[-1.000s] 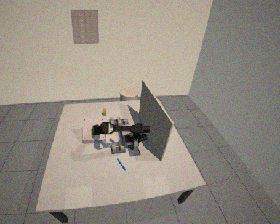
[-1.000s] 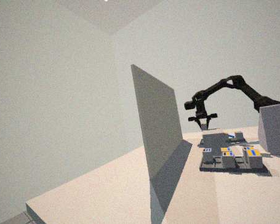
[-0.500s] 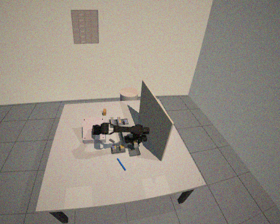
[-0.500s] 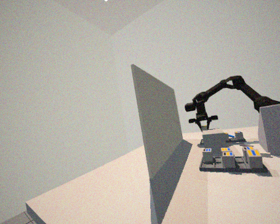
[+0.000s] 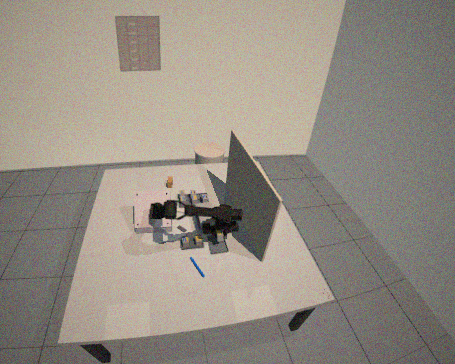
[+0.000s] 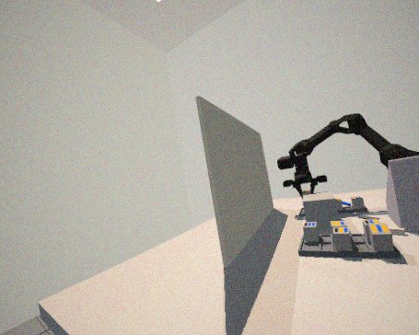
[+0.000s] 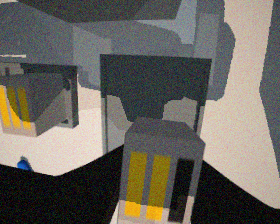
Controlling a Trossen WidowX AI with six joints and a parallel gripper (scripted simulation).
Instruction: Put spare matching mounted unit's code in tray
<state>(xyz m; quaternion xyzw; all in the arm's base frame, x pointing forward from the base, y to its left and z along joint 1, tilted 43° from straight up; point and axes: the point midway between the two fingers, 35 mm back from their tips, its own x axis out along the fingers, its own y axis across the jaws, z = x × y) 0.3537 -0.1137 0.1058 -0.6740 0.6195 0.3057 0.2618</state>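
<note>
Right now my gripper tip is 6 cm above the flat grey tray and 1 cm past it. The rest, counted from my gripper tip: rack 15 cm behind, 5 cm below; then grey spare 3 cm above; then grey mounted unit 18 cm to the left, 7 cm behind, 1 cm below.
</note>
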